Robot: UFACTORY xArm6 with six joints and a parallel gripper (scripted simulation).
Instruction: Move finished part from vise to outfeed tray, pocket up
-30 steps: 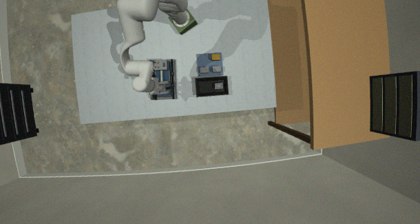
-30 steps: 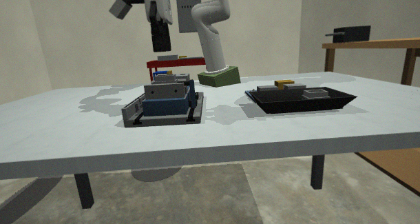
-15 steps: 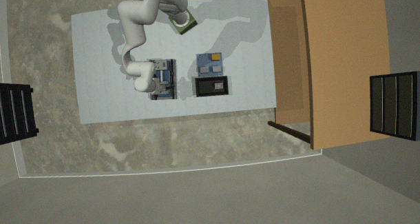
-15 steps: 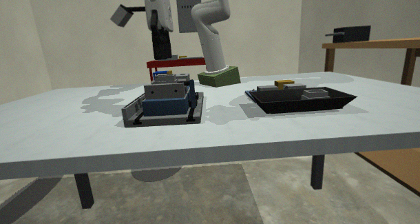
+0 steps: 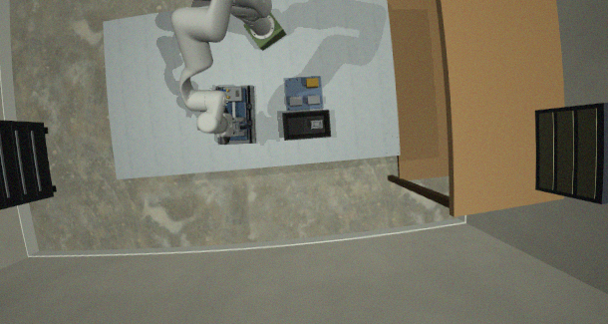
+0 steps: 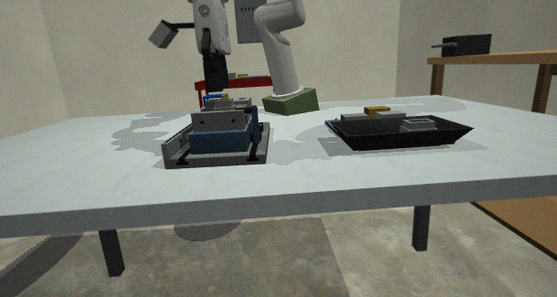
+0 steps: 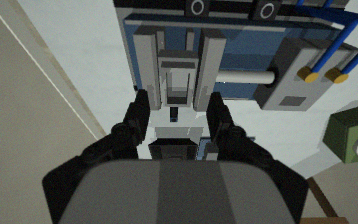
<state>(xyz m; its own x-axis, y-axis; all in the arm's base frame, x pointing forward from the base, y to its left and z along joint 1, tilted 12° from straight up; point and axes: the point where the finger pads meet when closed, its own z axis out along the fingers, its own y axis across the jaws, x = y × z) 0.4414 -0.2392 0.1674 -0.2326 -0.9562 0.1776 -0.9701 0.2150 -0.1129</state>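
Right now the vise is 60 mm behind my hand, 20 mm to the left of it and 110 mm below it. From my hand the other things lie so: blue fixture plate (80 mm behind, 380 mm to the left, 150 mm below); cylinder (160 mm behind, 40 mm to the left, 70 mm below); brass block (120 mm behind, 440 mm to the left, 120 mm below).
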